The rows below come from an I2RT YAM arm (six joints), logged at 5 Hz.
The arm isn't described. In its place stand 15 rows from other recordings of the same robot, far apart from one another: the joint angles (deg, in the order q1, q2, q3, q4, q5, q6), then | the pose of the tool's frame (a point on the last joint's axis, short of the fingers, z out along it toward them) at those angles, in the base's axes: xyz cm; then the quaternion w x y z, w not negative.
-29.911 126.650 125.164 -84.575 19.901 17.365 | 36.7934, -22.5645, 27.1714, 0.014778, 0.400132, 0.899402, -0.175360
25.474 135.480 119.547 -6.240 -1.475 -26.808 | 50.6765, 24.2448, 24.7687, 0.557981, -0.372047, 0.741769, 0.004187
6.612 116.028 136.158 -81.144 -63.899 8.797 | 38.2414, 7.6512, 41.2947, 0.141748, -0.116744, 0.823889, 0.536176
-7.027 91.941 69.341 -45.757 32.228 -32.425 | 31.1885, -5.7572, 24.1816, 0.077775, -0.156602, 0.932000, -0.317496
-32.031 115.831 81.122 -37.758 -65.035 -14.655 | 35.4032, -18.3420, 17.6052, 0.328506, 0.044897, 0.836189, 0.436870
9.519 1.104 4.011 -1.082 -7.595 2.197 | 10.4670, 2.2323, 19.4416, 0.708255, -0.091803, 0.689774, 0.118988
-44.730 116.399 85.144 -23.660 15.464 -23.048 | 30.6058, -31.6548, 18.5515, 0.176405, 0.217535, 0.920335, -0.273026
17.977 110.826 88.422 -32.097 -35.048 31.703 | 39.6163, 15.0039, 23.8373, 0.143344, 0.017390, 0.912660, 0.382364
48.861 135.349 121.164 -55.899 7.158 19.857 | 33.0496, 37.1593, 19.4385, 0.177176, -0.235709, 0.954397, 0.046649
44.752 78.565 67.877 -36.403 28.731 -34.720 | 21.8827, 19.2844, 30.8718, 0.373159, -0.506569, 0.751345, -0.199050
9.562 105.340 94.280 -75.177 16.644 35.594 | 34.5741, 4.7902, 27.2106, 0.085537, 0.227361, 0.962458, -0.121098
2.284 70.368 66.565 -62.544 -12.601 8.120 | 22.2881, 1.6662, 30.6166, 0.193133, 0.027063, 0.972744, 0.125441
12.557 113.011 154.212 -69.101 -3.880 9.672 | 35.5554, 8.1664, 51.1773, 0.500231, -0.039010, 0.855516, 0.127830
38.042 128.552 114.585 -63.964 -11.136 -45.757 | 35.7682, 28.8605, 21.2531, 0.110886, -0.668584, 0.729889, 0.089232
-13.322 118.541 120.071 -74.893 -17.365 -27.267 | 41.1497, -8.6522, 30.8482, 0.185948, -0.140418, 0.968255, 0.090493
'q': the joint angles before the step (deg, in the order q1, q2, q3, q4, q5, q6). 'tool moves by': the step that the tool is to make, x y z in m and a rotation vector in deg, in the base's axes. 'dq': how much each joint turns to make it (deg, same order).
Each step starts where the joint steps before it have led.
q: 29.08 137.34 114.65 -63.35 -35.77 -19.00
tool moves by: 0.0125 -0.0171 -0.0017 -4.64 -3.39 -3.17
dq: -2.18 0.00 0.02 1.15 5.75 0.64
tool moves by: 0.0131 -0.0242 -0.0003 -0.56 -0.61 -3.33
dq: -3.28 -0.01 -0.05 0.34 0.77 -0.02
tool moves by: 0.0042 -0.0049 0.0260 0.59 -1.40 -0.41
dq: -0.75 -1.02 4.07 -3.77 -0.03 -0.38
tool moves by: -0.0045 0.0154 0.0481 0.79 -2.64 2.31
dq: 1.93 -0.20 10.46 -8.17 0.29 -0.48
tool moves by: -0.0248 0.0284 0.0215 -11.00 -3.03 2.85
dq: 5.21 -0.02 5.68 -7.77 11.38 0.79
